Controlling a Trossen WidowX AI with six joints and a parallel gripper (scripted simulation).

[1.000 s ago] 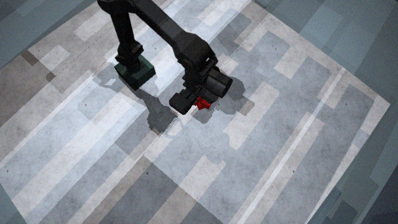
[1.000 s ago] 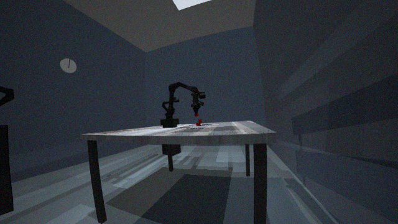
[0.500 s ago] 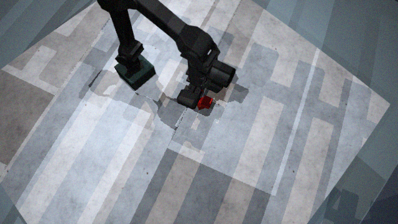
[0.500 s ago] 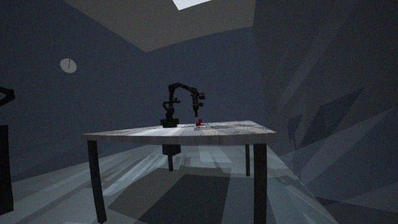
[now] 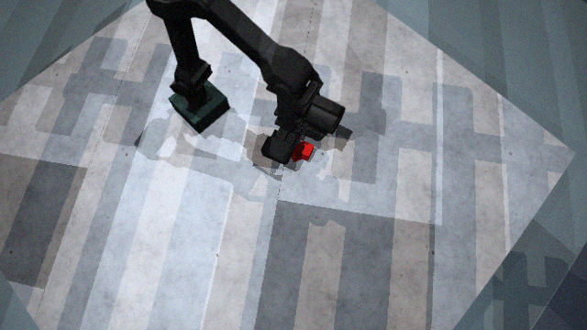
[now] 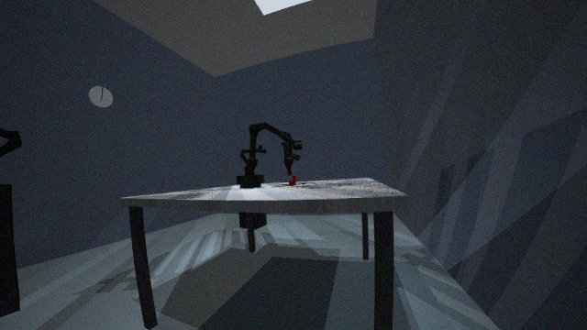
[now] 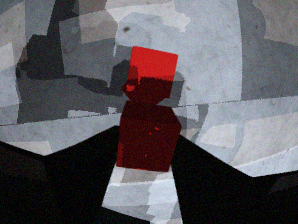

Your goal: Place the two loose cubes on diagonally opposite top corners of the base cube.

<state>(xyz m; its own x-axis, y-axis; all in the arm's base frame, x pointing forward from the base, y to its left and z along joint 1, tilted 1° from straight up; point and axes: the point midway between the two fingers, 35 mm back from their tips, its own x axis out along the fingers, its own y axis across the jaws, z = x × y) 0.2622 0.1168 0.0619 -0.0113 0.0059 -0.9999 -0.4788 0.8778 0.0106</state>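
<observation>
Now: the red cube 4 cm below my gripper tip, 3 cm ahead of it and 2 cm to the left of it.
</observation>
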